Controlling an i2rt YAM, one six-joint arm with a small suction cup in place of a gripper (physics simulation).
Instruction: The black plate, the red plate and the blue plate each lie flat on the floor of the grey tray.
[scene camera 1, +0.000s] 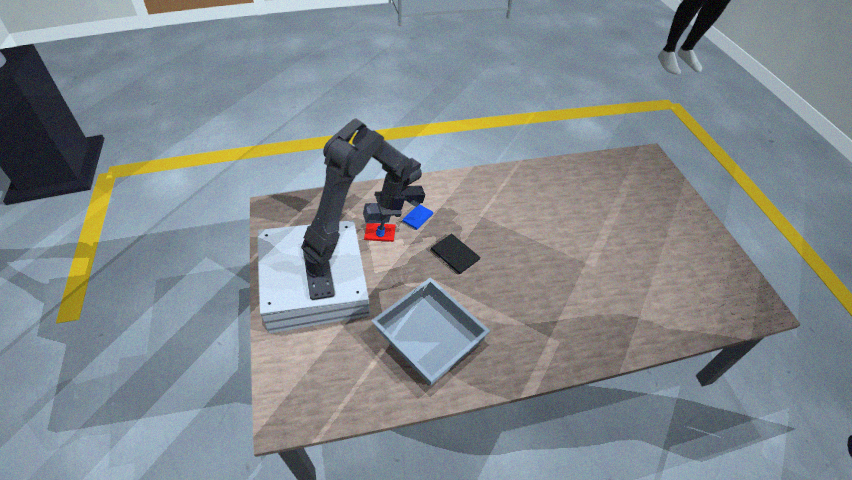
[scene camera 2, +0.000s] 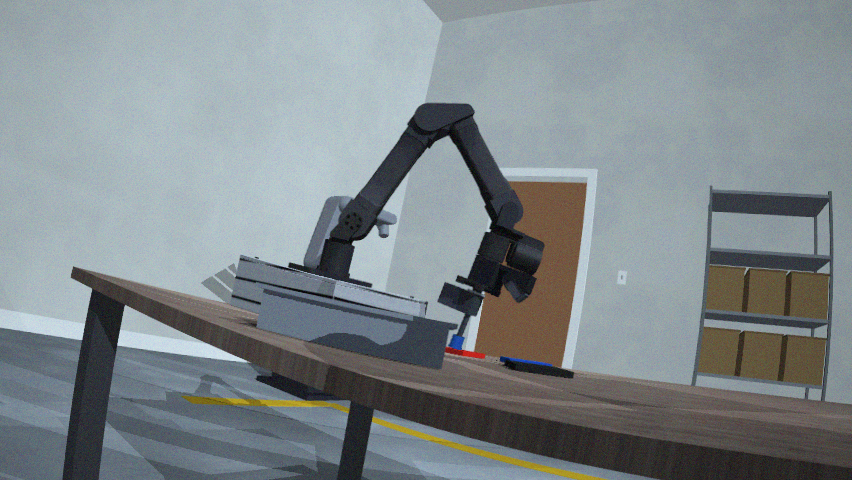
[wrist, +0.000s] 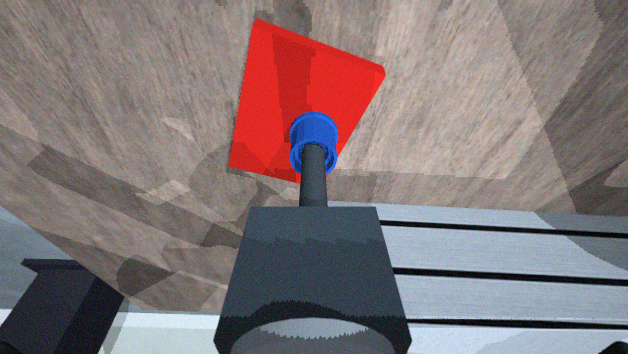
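The red plate lies flat on the table beside the arm's base. My suction cup is blue and sits down on the red plate near its edge closest to the base, seemingly in contact. The blue plate lies just behind the red one. The black plate lies to the right of both. The grey tray stands empty nearer the front of the table.
The arm's grey base block stands at the table's left edge, next to the tray. A person's legs show at the far right of the room. A shelf rack with boxes stands by the wall.
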